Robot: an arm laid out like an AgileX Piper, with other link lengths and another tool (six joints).
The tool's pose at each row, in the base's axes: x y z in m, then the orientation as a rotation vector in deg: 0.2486, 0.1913, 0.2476, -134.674, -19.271, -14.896; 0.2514, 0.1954, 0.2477, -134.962, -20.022, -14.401; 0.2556, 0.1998, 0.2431, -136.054, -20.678, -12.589; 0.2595, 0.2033, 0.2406, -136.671, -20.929, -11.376; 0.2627, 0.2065, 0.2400, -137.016, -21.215, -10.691; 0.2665, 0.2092, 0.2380, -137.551, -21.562, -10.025; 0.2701, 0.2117, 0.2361, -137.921, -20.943, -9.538; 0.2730, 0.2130, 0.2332, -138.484, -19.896, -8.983
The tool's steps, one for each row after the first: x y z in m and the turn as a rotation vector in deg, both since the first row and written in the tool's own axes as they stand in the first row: 0.0034, -0.0020, 0.0030, -0.210, -0.624, -0.390; 0.0068, -0.0008, 0.0098, -0.986, -2.279, -0.304; 0.0103, -0.0004, 0.0143, -1.401, -3.307, -0.116; 0.0137, -0.0012, 0.0173, -1.639, -3.928, -0.115; 0.0172, -0.0006, 0.0209, -2.072, -4.585, -0.158; 0.0205, 0.0000, 0.0243, -2.344, -4.801, 0.434; 0.0226, 0.0019, 0.0276, -2.788, -4.971, 1.355
